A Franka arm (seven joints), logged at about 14 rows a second.
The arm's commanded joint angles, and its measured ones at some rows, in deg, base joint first. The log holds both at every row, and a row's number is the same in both.
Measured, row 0: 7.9, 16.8, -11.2, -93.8, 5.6, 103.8, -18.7
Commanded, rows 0 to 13: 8.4, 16.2, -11.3, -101.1, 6.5, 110.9, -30.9; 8.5, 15.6, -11.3, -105.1, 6.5, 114.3, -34.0; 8.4, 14.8, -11.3, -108.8, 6.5, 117.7, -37.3; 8.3, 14.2, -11.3, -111.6, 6.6, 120.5, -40.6; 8.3, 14.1, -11.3, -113.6, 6.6, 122.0, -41.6; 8.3, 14.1, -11.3, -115.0, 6.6, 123.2, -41.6; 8.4, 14.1, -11.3, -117.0, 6.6, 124.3, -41.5; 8.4, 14.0, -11.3, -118.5, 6.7, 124.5, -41.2; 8.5, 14.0, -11.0, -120.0, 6.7, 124.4, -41.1; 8.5, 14.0, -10.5, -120.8, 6.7, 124.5, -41.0; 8.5, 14.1, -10.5, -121.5, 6.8, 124.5, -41.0; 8.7, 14.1, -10.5, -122.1, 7.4, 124.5, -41.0; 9.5, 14.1, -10.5, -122.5, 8.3, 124.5, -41.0; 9.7, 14.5, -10.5, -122.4, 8.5, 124.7, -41.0
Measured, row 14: 8.8, 16.4, -10.3, -120.2, 6.9, 123.5, -40.0
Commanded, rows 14 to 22: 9.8, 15.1, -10.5, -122.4, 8.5, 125.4, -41.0; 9.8, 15.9, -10.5, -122.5, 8.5, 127.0, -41.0; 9.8, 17.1, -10.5, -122.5, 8.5, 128.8, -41.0; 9.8, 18.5, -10.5, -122.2, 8.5, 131.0, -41.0; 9.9, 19.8, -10.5, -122.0, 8.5, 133.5, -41.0; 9.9, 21.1, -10.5, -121.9, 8.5, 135.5, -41.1; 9.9, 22.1, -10.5, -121.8, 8.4, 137.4, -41.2; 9.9, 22.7, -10.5, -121.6, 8.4, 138.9, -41.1; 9.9, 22.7, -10.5, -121.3, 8.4, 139.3, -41.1
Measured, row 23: 9.6, 22.3, -10.2, -121.8, 7.5, 137.8, -40.0
